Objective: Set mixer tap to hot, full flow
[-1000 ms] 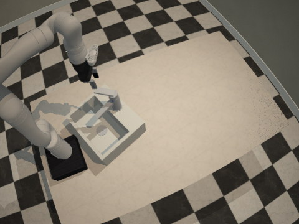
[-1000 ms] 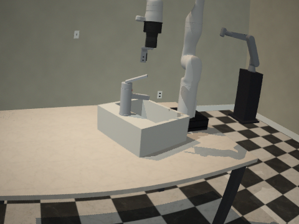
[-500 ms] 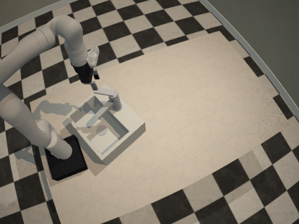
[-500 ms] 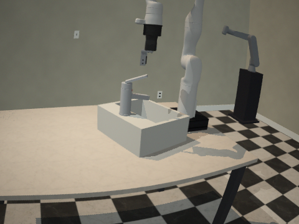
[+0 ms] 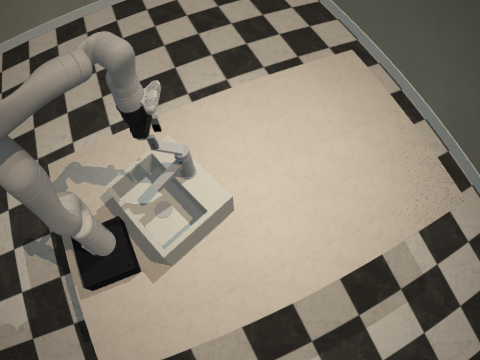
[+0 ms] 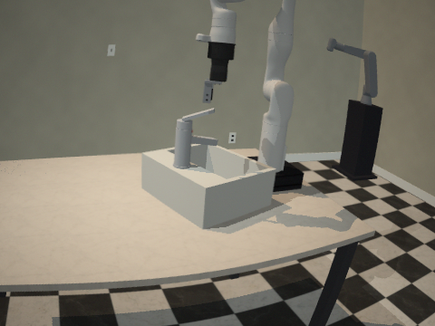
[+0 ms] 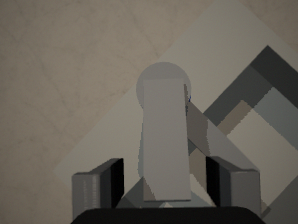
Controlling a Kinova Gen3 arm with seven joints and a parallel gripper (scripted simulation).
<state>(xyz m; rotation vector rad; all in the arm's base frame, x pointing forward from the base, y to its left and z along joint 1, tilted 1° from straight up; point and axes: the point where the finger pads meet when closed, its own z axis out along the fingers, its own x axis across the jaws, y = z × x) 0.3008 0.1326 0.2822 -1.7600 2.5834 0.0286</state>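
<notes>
Now: hand 20 mm short of the lever, 10 mm to the left of it and 60 mm above it. From my hand the other things lie so: white sink basin: 50 mm behind, 70 mm to the right, 310 mm below.
</notes>
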